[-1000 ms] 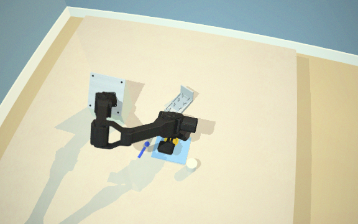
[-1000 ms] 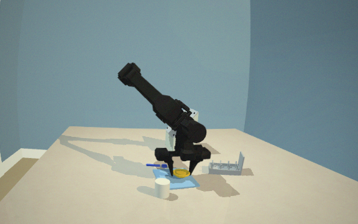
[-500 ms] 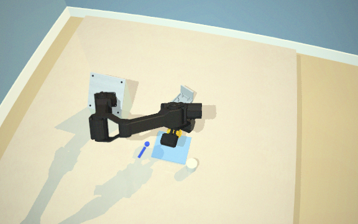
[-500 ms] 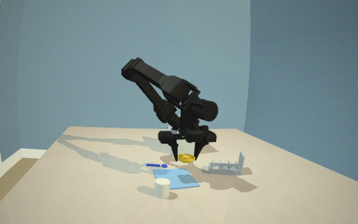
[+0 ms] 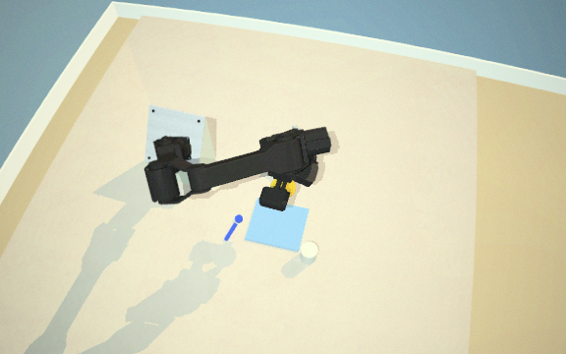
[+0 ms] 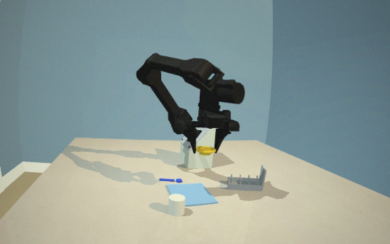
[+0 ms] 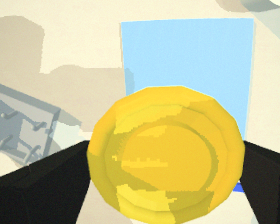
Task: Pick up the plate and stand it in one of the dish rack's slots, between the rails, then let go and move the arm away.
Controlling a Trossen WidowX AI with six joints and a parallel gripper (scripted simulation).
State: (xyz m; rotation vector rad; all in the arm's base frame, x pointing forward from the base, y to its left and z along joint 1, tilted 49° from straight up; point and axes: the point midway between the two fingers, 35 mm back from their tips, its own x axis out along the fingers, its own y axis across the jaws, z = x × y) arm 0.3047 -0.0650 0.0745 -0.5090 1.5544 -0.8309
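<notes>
My gripper tip is now 1 cm past the grey dish rack, 18 cm to the right of it and 12 cm above it. From my gripper tip the other things lie so: blue mat: 1 cm behind, 3 cm to the right, 14 cm below; then white cup: 8 cm ahead, 11 cm to the right, 12 cm below; then yellow plate: 1 cm above.
</notes>
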